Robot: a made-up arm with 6 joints. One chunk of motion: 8 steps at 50 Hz.
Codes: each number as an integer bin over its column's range. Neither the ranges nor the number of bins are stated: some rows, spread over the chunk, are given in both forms.
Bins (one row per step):
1: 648 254 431 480 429 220
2: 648 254 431 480 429 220
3: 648 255 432 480 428 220
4: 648 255 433 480 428 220
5: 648 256 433 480 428 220
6: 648 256 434 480 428 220
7: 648 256 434 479 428 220
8: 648 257 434 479 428 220
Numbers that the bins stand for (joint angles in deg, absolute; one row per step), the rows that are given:
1: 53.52 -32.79 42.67 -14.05 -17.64 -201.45
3: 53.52 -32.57 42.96 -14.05 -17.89 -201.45
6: 53.52 -32.34 43.53 -14.05 -17.89 -201.45
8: 53.52 -32.12 43.53 -14.78 -17.89 -201.45
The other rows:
2: 53.52 -32.79 42.67 -14.05 -17.64 -201.45
4: 53.52 -32.57 43.24 -14.05 -17.89 -201.45
5: 53.52 -32.34 43.24 -14.05 -17.89 -201.45
7: 53.52 -32.34 43.53 -14.78 -17.89 -201.45

